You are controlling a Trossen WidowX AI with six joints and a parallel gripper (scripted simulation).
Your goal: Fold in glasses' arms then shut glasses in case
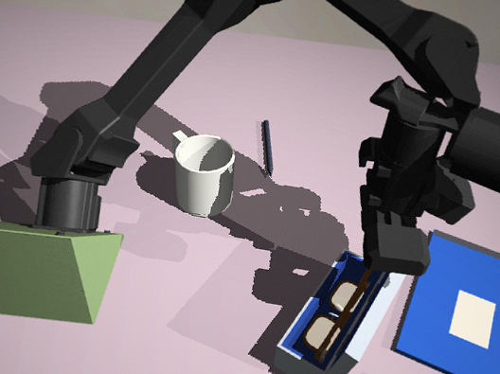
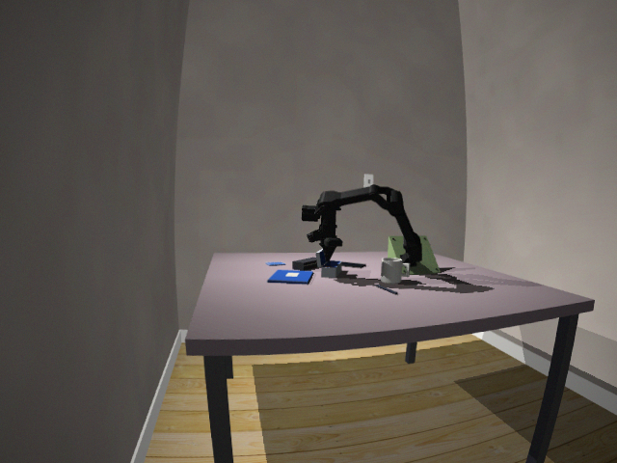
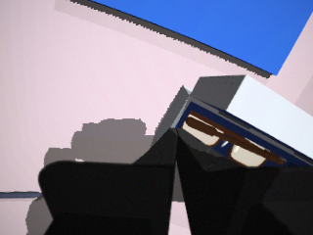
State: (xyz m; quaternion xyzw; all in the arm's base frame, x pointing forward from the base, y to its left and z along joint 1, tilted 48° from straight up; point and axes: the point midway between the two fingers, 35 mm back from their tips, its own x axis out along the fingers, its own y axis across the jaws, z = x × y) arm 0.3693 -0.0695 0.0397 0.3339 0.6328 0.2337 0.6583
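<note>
Now: hand 9 cm to the left of the glasses case lid, 3 cm above it and 1 cm past it. Round my hand: dark grey box 23 cm to the right, 8 cm below; white mug 21 cm behind, 14 cm to the left, 6 cm below; glasses case 8 cm to the right, 5 cm below, 3 cm behind.
</note>
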